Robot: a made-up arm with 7 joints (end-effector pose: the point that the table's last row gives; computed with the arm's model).
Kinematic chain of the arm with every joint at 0, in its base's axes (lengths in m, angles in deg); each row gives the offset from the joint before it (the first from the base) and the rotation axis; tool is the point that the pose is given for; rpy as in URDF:
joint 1: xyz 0 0 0.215 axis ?
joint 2: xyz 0 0 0 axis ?
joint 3: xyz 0 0 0.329 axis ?
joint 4: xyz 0.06 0 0 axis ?
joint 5: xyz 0.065 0 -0.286 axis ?
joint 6: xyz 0 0 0 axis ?
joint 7: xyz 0.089 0 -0.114 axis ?
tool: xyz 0 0 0 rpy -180 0 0
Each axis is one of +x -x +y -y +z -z.
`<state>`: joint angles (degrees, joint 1 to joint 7).
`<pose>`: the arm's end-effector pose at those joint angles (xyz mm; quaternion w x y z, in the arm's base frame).
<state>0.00 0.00 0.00 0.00 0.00 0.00 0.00</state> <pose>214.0 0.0 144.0 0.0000 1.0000 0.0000 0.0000</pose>
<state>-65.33 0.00 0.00 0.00 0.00 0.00 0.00</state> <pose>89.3 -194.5 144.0 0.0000 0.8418 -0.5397 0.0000</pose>
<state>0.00 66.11 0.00 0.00 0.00 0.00 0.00</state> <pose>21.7 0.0 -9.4 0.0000 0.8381 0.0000 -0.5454</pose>
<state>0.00 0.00 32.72 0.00 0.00 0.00 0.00</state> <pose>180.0 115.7 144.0 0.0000 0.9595 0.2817 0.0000</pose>
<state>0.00 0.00 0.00 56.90 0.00 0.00 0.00</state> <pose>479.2 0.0 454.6 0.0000 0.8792 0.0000 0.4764</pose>
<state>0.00 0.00 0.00 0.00 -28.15 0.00 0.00</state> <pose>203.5 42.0 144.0 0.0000 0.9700 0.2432 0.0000</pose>
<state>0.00 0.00 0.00 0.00 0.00 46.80 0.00</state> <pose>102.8 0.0 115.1 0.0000 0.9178 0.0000 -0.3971</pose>
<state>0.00 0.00 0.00 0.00 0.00 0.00 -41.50</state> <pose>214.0 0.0 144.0 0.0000 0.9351 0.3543 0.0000</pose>
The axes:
joint 1: +z
joint 2: +y
joint 3: +z
joint 4: -y
joint 5: -z
joint 6: +y
joint 7: -z

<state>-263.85 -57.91 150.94 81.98 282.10 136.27 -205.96</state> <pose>-237.7 -420.6 203.6 0.9155 -0.2262 -0.2206 -0.2492</pose>
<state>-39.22 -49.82 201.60 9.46 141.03 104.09 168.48</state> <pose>-240.3 -37.8 48.7 0.6288 -0.0525 -0.7376 0.2406</pose>
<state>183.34 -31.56 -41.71 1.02 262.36 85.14 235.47</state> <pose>-71.6 171.7 189.5 0.5457 -0.8145 0.1324 -0.1463</pose>
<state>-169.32 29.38 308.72 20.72 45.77 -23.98 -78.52</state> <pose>-198.8 282.2 194.6 0.0656 0.0033 0.9291 0.3640</pose>
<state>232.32 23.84 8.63 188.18 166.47 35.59 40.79</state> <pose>-159.8 -189.9 921.8 0.6844 -0.1717 -0.0081 -0.7086</pose>
